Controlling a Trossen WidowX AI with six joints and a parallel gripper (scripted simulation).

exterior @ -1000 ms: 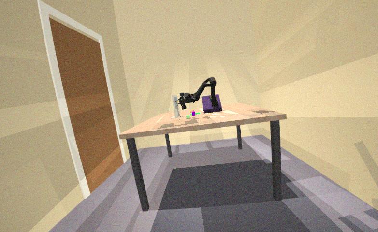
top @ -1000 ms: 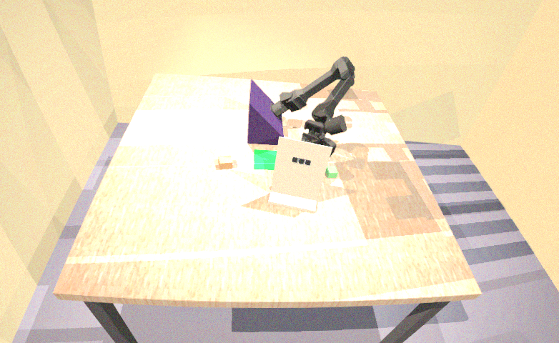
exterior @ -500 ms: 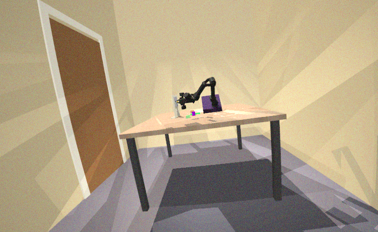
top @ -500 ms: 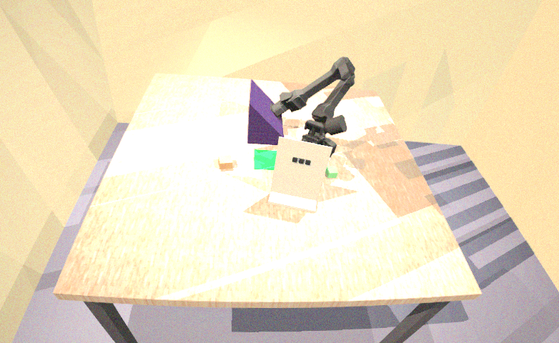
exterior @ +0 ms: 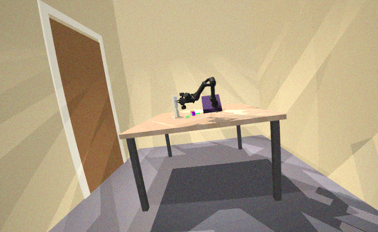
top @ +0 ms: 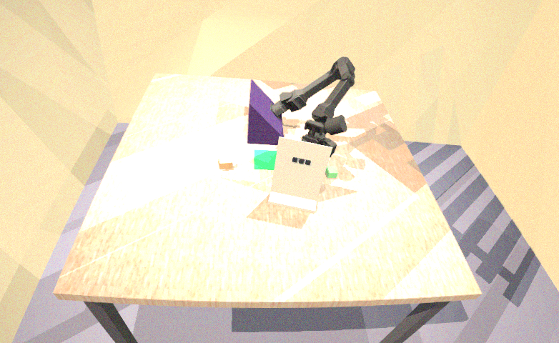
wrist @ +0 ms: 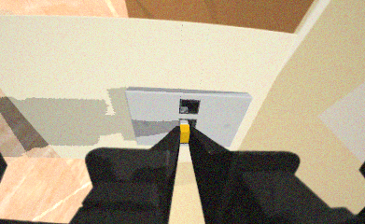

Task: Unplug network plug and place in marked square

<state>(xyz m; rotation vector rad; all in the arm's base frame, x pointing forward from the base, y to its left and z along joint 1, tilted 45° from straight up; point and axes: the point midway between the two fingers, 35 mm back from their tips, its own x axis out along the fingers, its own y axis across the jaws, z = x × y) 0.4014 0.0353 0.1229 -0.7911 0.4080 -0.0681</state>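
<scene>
Right now the green marked square is 18 cm behind my gripper tip, 10 cm to the right of it and 18 cm below it. Round my gripper tip: magenta block: 18 cm behind, 1 cm to the left, 16 cm below; then white panel: 2 cm ahead, 6 cm below; then network plug: 1 cm ahead.
</scene>
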